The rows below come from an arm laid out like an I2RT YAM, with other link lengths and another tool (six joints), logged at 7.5 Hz.
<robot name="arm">
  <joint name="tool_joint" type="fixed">
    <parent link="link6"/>
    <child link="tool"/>
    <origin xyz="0.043 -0.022 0.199" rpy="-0.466 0 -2.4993"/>
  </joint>
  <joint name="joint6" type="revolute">
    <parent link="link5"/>
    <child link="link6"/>
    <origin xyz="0.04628 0 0.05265" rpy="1.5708 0 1.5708"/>
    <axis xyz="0 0 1"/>
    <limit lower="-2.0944" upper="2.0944"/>
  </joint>
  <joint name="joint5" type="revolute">
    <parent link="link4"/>
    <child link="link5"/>
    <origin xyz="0.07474 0.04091 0.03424" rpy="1.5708 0 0"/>
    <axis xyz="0 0 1"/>
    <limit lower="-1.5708" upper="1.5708"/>
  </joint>
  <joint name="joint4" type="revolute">
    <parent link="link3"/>
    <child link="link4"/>
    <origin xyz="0.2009 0.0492 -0.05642" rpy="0 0 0"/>
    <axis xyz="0 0 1"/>
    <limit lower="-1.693" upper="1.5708"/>
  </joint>
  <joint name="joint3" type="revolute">
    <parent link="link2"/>
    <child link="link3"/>
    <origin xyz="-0.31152 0 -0.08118" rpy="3.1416 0 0"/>
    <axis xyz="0 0 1"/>
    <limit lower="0" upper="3.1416"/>
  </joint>
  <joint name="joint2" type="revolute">
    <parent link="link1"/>
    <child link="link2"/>
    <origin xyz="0.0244 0.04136 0.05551" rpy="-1.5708 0 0"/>
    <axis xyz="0 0 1"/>
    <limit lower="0" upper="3.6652"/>
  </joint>
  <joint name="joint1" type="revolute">
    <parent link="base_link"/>
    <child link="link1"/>
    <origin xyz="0 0 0.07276" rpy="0 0 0"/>
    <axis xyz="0 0 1"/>
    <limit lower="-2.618" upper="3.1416"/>
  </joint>
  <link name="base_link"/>
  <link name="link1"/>
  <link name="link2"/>
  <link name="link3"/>
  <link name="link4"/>
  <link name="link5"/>
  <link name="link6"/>
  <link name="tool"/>
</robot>
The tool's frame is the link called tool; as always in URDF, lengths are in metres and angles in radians.
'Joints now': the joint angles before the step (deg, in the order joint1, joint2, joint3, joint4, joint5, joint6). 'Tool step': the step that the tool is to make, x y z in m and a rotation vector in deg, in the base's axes. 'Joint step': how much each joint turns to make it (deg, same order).
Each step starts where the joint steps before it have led.
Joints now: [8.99 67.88 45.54 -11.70 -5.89 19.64]
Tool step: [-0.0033 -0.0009 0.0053 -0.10 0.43 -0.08]
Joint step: [0.00 -0.61 1.79 -2.83 0.08 0.02]
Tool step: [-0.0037 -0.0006 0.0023 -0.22 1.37 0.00]
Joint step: [0.00 0.03 2.41 -3.77 0.00 0.00]
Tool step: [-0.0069 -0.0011 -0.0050 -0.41 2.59 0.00]
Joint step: [0.00 0.37 2.00 -4.25 0.00 0.00]
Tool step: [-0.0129 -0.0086 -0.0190 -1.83 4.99 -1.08]
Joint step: [-0.01 1.21 1.20 -5.20 1.48 -0.07]
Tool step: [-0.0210 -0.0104 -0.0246 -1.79 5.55 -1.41]
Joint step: [0.02 0.50 -0.67 -4.57 1.64 0.42]
